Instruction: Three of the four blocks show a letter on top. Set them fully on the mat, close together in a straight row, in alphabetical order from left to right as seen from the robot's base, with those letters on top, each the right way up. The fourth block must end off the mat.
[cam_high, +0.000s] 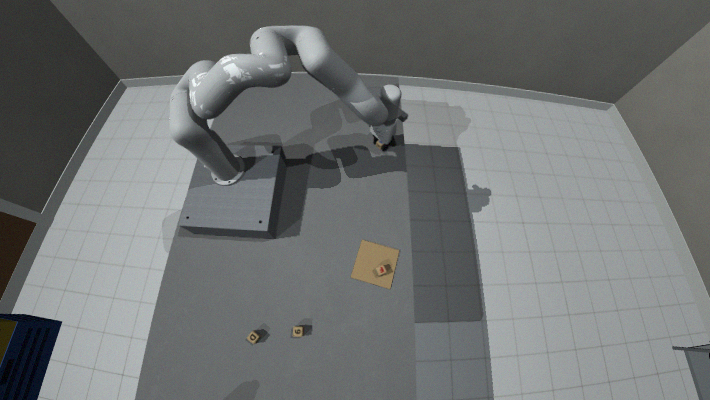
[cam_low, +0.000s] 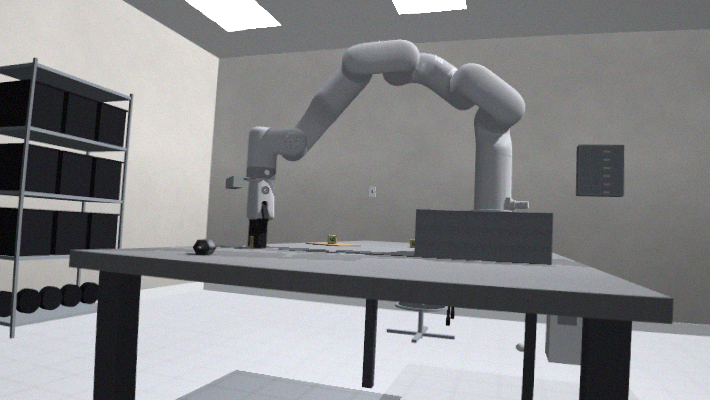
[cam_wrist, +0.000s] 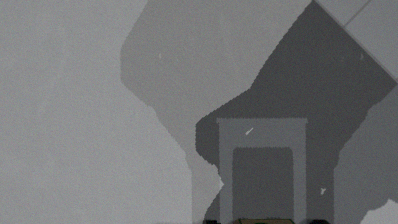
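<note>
The tan mat is 6 cm ahead of my hand, 50 cm to the right of it and 2 cm below it. Round my hand: black faceted object: 13 cm behind, 32 cm to the left, 1 cm below.
</note>
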